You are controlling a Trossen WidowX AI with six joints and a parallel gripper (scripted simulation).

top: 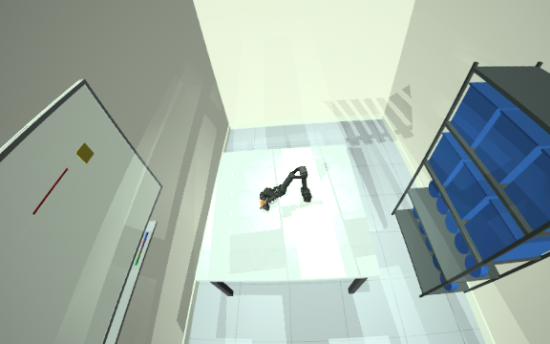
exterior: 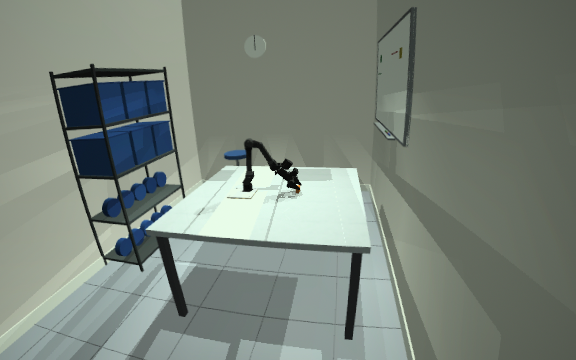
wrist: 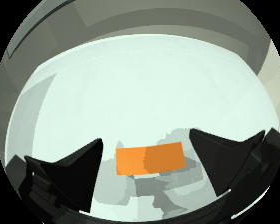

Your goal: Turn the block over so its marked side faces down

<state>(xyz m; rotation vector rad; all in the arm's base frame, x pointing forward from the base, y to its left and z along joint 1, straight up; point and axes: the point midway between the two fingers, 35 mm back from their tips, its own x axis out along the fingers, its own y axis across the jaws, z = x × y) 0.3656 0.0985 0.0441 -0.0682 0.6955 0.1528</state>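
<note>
Now: the block 3 cm behind my gripper tip, 1 cm to the right of it and 1 cm below it.
</note>
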